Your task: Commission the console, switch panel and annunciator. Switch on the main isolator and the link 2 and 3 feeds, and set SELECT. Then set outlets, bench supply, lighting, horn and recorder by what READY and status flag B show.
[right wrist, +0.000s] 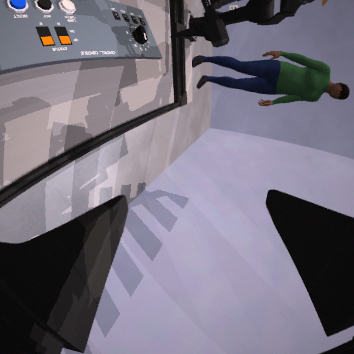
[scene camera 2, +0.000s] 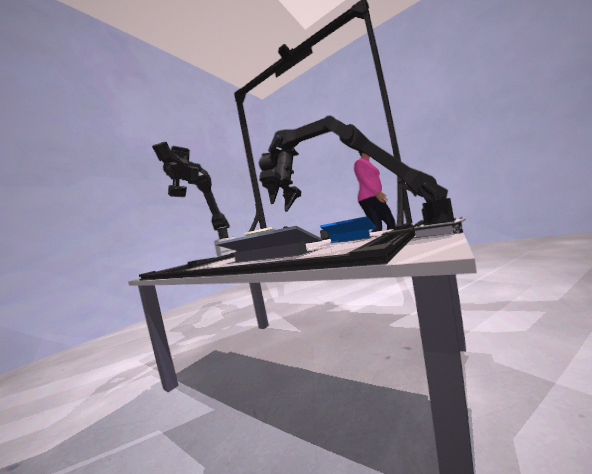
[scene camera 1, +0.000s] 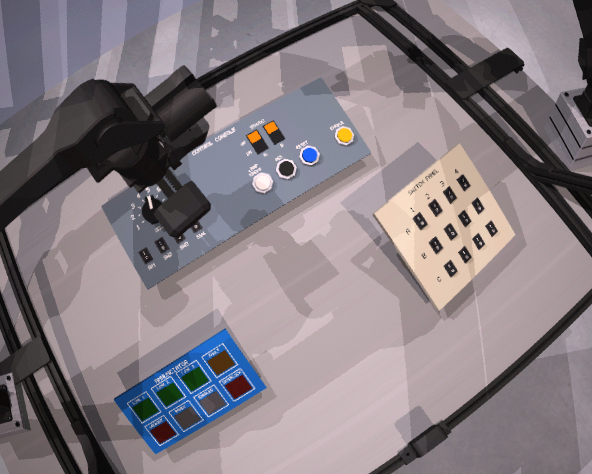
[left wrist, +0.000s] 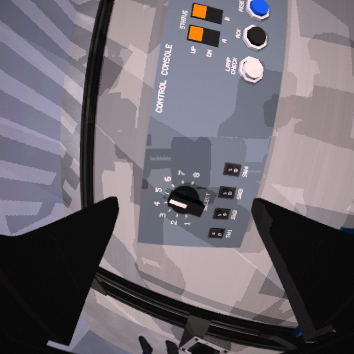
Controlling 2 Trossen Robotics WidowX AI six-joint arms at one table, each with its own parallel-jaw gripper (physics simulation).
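Where they show: left gripper, fingertip midpoint: (right wrist: 162, 16) (scene camera 2: 279, 208) (scene camera 1: 162, 177) (left wrist: 185, 204); right gripper, fingertip midpoint: (right wrist: 197, 199) (scene camera 2: 185, 176); left arm's base, origin of the base link: (right wrist: 192, 24) (scene camera 2: 440, 222) (left wrist: 203, 350); right arm's base, origin of the base link: (scene camera 2: 224, 238).
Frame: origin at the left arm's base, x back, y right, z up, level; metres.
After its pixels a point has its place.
Note:
The grey console (scene camera 1: 310, 105) {x -0.669, y -0.300, z 0.053 m} (scene camera 2: 272, 237) {x -0.433, y -0.247, z 0.045 m} (left wrist: 225, 110) {x -0.499, y -0.212, z 0.034 m} (right wrist: 95, 35) {x -0.505, y -0.249, z 0.049 m} has its SELECT knob (scene camera 1: 151, 207) {x -0.387, y -0.207, z 0.066 m} (left wrist: 186, 197) {x -0.393, y -0.210, z 0.057 m} pointing around 4 or 5. Status flags A (scene camera 1: 254, 136) {x -0.568, y -0.274, z 0.054 m} (left wrist: 196, 34) {x -0.566, y -0.272, z 0.054 m} and B (scene camera 1: 270, 127) {x -0.596, y -0.281, z 0.054 m} (left wrist: 199, 11) {x -0.595, y -0.280, z 0.054 m} show orange on the UP side. The cream switch panel (scene camera 1: 392, 212) {x -0.704, y -0.065, z 0.084 m} has small black rockers, positions unclear. The blue annunciator (scene camera 1: 240, 357) {x -0.447, y 0.042, z 0.034 m} (scene camera 2: 347, 227) {x -0.354, y 0.063, z 0.025 m} has dark tiles; READY (scene camera 1: 187, 417) {x -0.345, y 0.100, z 0.021 m} is grey. My left gripper (scene camera 1: 170, 200) (scene camera 2: 279, 206) {x -0.425, y -0.200, z 0.141 m} (left wrist: 185, 204) {x -0.425, y -0.200, z 0.141 m} is open above the knob, partly hiding SW3 and SW4. My right gripper (scene camera 2: 167, 162) (right wrist: 197, 199) {x -0.631, y -0.430, z 0.319 m} is open, raised away from the panels.
White, black, blue and yellow buttons stand on the console. Black rails (scene camera 1: 280, 47) {x -0.681, y -0.519, z -0.021 m} run around the table. A gantry post (scene camera 2: 385, 100) {x -0.223, y 0.331, z 0.538 m} rises behind it. A person in pink (scene camera 2: 369, 180) stands beyond the table; a person in green (right wrist: 305, 80) shows in the right wrist view.

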